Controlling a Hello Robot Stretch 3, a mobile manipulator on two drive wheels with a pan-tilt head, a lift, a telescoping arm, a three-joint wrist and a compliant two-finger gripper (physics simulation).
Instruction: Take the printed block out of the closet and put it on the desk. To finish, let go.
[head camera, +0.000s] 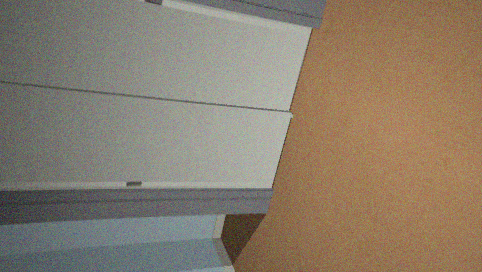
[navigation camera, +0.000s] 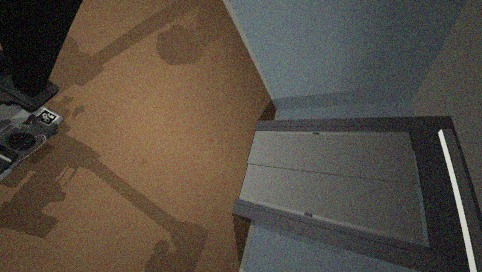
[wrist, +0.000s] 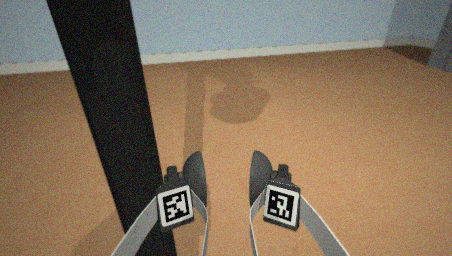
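Seen in the pictures: gripper, fingertip midpoint: (navigation camera: 49, 121); robot's base, origin of the base link: (navigation camera: 22, 139).
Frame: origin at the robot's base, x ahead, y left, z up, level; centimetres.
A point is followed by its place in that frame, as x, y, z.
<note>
A closet (head camera: 150, 145) @[199.2, 120.5, 94.0] (navigation camera: 330, 190) @[209.5, 71.7, 122.8] with a grey frame and two pale doors shows sideways in the head and navigation views. Its doors look closed, with a thin dark seam between them and a small dark fitting at each outer edge. The printed block and the desk do not show in these views. My gripper (wrist: 227, 169) @[1.1, 10.6, 42.3] is open and empty in the wrist view, its two dark fingertips apart above the brown floor. How far it is from the closet cannot be told.
A black upright bar (wrist: 107, 100) stands left of the fingers. Blue wall (wrist: 260, 25) (navigation camera: 330, 45) @[120.4, 245.2, 119.9] (head camera: 125, 232) @[257.0, 247.8, 92.3] runs behind the floor and beside the closet. Part of my base (navigation camera: 22, 137) @[-0.7, 1.5, 17.5] shows at the left of the navigation view. Shadows lie on the floor (navigation camera: 150, 130) @[48.6, 41.9, 0.1].
</note>
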